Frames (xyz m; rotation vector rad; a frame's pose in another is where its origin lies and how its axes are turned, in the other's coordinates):
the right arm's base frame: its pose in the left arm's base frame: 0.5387 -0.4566 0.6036 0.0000 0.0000 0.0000
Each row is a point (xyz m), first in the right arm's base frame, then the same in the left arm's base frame.
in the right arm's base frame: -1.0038 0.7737 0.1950
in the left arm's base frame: -0.4651 0.3171 0.7986
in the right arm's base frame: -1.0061 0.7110 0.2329
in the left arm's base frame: -0.4674 0.2544 0.8365
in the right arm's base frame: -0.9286 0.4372 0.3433
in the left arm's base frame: -0.3899 -0.0194 0.9469
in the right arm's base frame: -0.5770 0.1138 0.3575
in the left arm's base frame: -0.0383 -0.3428 0.9611
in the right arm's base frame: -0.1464 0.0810 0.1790
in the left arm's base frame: 0.3923 -0.3756 0.7826
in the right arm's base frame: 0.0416 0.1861 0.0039
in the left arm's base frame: 0.5803 -0.2705 0.6075
